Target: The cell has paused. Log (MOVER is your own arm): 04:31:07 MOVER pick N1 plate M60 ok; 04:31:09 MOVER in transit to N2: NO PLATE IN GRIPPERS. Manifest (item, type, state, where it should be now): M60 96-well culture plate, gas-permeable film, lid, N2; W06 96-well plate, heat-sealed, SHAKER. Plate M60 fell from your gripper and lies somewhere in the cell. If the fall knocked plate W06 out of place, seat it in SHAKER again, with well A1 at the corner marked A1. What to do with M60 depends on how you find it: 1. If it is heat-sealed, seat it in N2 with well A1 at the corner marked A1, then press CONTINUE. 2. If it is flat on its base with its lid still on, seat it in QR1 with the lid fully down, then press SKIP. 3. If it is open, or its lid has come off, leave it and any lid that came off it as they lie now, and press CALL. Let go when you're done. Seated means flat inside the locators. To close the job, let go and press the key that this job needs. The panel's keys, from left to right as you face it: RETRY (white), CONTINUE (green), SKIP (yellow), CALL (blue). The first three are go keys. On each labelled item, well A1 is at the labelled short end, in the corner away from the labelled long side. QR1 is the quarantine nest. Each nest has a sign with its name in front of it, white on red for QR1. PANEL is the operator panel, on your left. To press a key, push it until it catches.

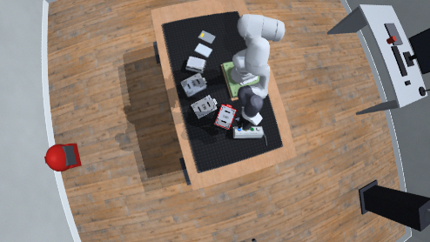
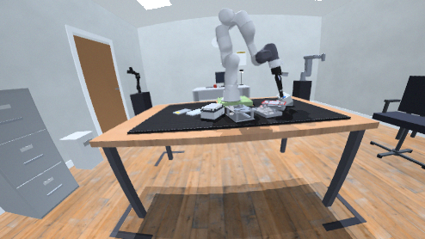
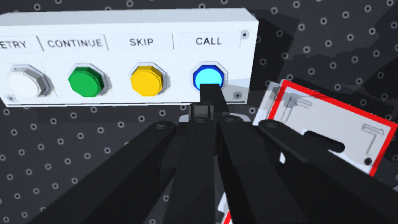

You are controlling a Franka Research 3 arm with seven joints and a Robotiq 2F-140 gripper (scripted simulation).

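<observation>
The blue call key is 10 mm ahead of my hand, 20 mm to the left of it and 30 mm below it. Also, from my hand: yellow skip key 40 mm behind, 30 mm to the left, 30 mm below; QR1 nest 80 mm ahead, 90 mm to the right, 60 mm below; green continue key 90 mm behind, 50 mm to the left, 30 mm below.
</observation>
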